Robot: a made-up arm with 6 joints.
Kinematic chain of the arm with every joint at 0, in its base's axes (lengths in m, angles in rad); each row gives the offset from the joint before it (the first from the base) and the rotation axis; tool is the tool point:
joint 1: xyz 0 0 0.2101 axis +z
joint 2: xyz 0 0.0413 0 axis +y
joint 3: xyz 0 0 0.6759 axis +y
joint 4: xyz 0 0 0.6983 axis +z
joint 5: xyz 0 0 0 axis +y
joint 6: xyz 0 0 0.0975 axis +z
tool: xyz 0 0 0
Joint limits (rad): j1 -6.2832..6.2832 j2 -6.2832..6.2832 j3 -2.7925..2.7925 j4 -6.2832..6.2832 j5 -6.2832..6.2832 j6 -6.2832..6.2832
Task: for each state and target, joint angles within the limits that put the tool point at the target. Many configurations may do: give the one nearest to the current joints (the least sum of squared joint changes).
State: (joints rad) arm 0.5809 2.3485 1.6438 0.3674 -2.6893 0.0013
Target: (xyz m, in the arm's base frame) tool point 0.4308 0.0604 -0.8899
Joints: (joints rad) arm 0.1008 2.3496 0.9594 0.3980 -2.4338 0.0013
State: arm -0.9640 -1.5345 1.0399 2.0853 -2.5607 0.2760
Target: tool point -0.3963 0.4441 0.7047
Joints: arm -0.8489 -1.7476 1.8151 2.1343 -2.5603 0.2760
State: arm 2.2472 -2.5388 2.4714 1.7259 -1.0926 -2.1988
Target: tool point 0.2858 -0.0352 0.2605
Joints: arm 2.8396 -2.9294 2.7138 1.7254 -1.2951 -2.1988
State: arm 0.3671 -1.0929 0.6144 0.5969 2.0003 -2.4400
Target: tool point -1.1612 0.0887 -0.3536
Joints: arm 0.0000 -2.2325 0.3304 0.6373 2.1855 -2.4400
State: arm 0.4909 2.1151 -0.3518 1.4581 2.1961 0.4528
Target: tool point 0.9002 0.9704 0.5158
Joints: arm 0.7191 1.4658 -0.2622 1.4452 1.7004 0.4528
